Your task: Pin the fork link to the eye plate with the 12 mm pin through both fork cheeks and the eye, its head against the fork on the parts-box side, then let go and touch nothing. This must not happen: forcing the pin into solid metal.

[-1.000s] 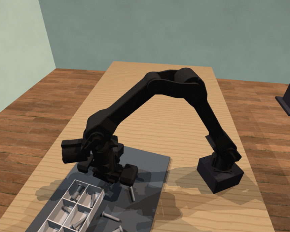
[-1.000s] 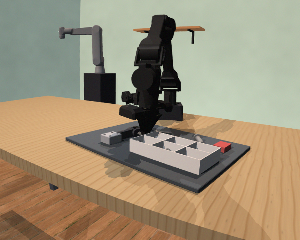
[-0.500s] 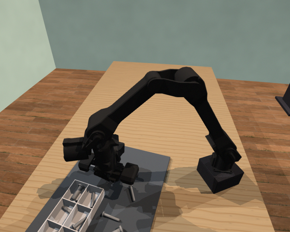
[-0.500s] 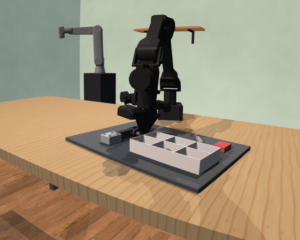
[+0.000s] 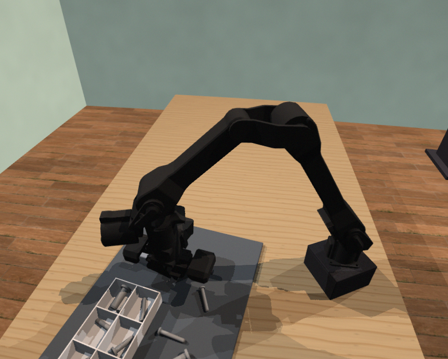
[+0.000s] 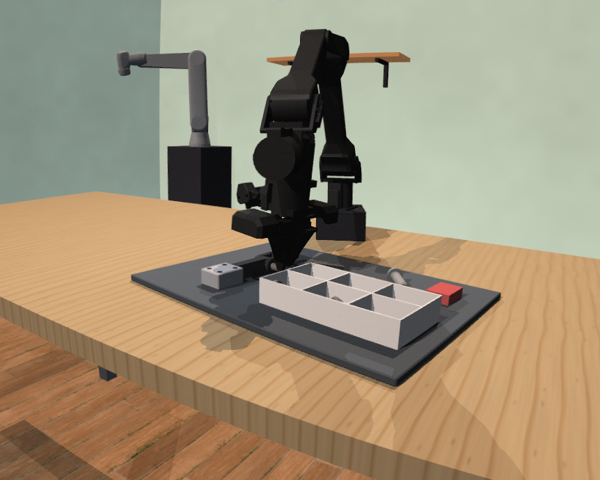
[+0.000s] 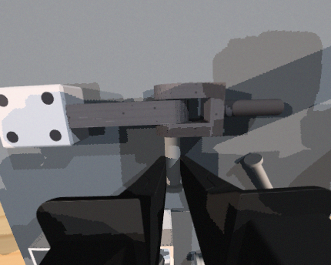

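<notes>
Right now my hand is 40 mm to the left of the dark bar, 30 mm above it and 10 mm short of it. From my hand the other things lie so: grey mounting block (90 mm ahead, 60 mm to the right, 30 mm below); dark mat (60 mm to the left, 50 mm below, 10 mm ahead); thick pin (30 mm below, 10 mm to the right).
</notes>
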